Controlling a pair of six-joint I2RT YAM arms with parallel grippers.
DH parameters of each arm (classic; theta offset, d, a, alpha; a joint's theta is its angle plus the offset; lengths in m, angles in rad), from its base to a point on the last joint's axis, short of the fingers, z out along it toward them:
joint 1: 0 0.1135 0.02 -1.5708
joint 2: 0 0 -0.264 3.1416
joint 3: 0.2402 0 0.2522 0
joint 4: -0.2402 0 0.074 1.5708
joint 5: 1.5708 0 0 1.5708
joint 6: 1.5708 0.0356 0 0
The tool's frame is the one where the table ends.
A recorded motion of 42 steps. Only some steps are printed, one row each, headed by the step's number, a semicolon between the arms.
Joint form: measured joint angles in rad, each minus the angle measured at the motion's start. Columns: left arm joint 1, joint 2, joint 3, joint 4, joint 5, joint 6; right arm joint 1, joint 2, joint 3, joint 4, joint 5, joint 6.
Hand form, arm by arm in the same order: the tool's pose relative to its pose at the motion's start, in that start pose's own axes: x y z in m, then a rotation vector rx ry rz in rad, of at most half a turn. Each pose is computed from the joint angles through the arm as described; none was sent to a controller.
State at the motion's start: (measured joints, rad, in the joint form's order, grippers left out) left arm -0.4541 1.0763 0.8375 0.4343 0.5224 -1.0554; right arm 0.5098 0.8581 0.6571 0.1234 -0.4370 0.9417
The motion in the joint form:
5: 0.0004 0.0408 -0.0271 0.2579 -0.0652 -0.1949; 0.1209 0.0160 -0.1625 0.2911 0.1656 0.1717
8: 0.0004 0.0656 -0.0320 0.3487 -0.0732 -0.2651; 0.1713 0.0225 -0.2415 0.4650 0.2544 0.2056
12: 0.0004 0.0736 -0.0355 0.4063 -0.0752 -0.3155; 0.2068 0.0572 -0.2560 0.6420 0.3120 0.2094
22: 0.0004 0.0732 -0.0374 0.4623 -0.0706 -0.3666; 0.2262 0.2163 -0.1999 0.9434 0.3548 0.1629
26: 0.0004 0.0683 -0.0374 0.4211 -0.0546 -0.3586; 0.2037 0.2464 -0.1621 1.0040 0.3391 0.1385
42: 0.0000 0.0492 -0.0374 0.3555 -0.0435 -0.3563; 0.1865 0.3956 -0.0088 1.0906 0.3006 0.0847
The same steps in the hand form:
5: -0.0072 -0.0032 0.0038 0.1267 -0.1278 -0.1049; 0.0310 -0.0146 0.0109 -0.0665 -0.0922 0.1301
8: -0.0090 -0.0029 0.0063 0.1787 -0.1509 -0.1465; 0.0434 -0.0188 0.0109 -0.1249 -0.1675 0.1475
12: -0.0103 -0.0051 0.0062 0.2202 -0.1624 -0.1749; 0.0431 -0.0098 0.0132 -0.2253 -0.2485 0.1340
22: -0.0117 -0.0101 0.0044 0.2710 -0.1678 -0.1987; 0.0305 0.0058 0.0315 -0.3783 -0.3732 0.0653
26: -0.0100 -0.0078 0.0048 0.2442 -0.1431 -0.2062; 0.0191 0.0129 0.0338 -0.4267 -0.4176 0.0212
42: -0.0080 -0.0074 0.0031 0.2086 -0.1190 -0.2255; -0.0042 0.0289 0.0618 -0.4991 -0.4580 -0.0640

